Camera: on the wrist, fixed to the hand. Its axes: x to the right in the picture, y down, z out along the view.
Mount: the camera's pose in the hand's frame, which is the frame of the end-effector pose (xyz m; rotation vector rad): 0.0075 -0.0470 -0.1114 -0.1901 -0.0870 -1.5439
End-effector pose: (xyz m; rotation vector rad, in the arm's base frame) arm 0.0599 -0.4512 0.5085 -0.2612 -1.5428 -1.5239
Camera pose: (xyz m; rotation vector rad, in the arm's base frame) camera 0.0724 -0.5618 0.4606 -0.8600 1.4037 2.3469
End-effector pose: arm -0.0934 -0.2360 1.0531 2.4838 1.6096 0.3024
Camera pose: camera -0.1605 -0.2069 1.1496 0.5899 2.6271 0.0768
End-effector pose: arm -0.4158 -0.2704 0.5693 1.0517 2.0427 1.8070
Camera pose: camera -0.5041 -0.3516 0.5523 -0.5046 1.6156 0.9577
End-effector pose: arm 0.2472 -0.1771 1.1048 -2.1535 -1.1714 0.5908
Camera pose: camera 0.2941 -0.1841 1.2163 -0.7705 -2.4391 -0.1594
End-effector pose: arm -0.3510 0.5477 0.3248 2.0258 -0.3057 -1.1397
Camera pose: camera -0.2642 0.6320 0.3191 1.8508 1.5192 -1.9467
